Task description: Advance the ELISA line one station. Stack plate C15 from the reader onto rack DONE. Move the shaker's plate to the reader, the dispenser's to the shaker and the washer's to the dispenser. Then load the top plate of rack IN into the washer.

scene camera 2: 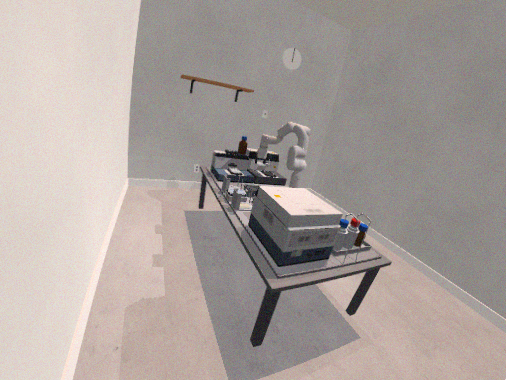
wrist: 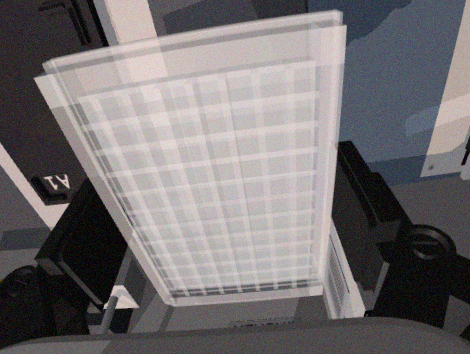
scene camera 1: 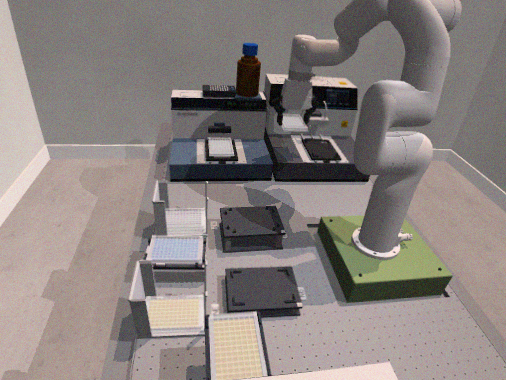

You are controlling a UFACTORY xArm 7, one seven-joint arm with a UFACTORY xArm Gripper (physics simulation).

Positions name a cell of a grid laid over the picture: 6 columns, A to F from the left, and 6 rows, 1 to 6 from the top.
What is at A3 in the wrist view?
A washer tray.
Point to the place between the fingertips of the gripper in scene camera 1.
D2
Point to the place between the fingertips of the gripper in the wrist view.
At C4
